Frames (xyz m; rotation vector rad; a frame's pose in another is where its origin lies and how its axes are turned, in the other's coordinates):
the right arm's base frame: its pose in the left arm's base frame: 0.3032 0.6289 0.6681 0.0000 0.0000 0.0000
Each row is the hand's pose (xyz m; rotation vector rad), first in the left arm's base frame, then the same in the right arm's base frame.
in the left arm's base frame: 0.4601 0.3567 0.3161 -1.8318 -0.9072 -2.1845
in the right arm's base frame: 0.1569 -0.2722 -0.3520 -1.8318 -0.9072 -2.1845
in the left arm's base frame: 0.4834 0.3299 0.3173 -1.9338 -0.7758 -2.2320
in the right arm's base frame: 0.1802 -0.2990 -0.3508 -1.9338 -0.7758 -2.2320
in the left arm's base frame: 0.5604 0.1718 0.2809 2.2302 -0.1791 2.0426
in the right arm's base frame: 0.2572 -0.4571 -0.3872 2.2302 -0.1791 2.0426
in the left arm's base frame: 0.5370 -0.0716 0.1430 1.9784 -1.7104 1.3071
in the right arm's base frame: 0.2338 -0.7005 -0.5251 1.9784 -1.7104 1.3071
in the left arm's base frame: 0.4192 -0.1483 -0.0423 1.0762 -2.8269 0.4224
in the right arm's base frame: 0.1160 -0.7772 -0.7104 1.0762 -2.8269 0.4224
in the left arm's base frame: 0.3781 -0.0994 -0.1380 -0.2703 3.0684 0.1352
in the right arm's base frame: 0.0749 -0.7283 -0.8061 -0.2703 3.0684 0.1352
